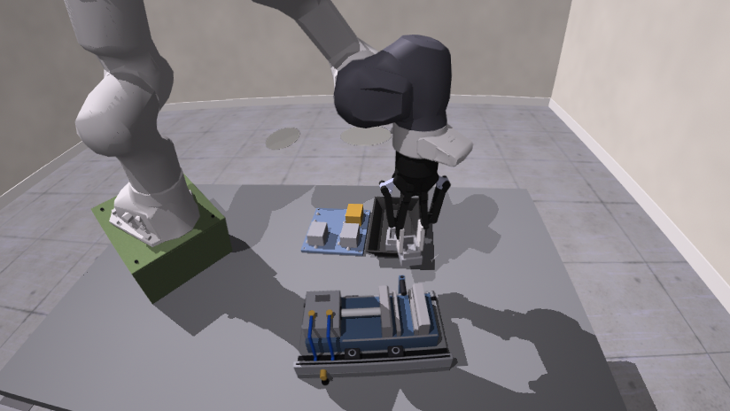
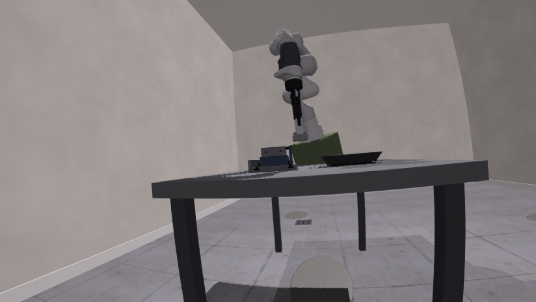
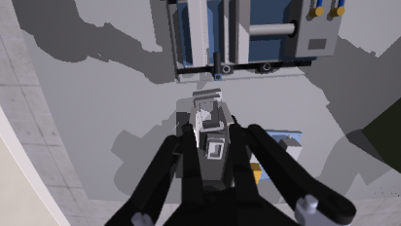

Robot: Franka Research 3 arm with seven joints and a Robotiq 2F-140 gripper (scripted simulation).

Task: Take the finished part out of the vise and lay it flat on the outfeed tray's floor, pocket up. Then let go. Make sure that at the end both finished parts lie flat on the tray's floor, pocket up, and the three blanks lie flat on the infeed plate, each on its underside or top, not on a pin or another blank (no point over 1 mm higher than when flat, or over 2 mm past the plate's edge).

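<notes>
My hand is 24 cm to the right of the orange block, 17 cm past it and 15 cm above it. From my hand the other things lie so: blue fixture plate: 21 cm behind, 19 cm to the left, 17 cm below; then vise: 13 cm to the right, 13 cm below, 7 cm behind.
</notes>
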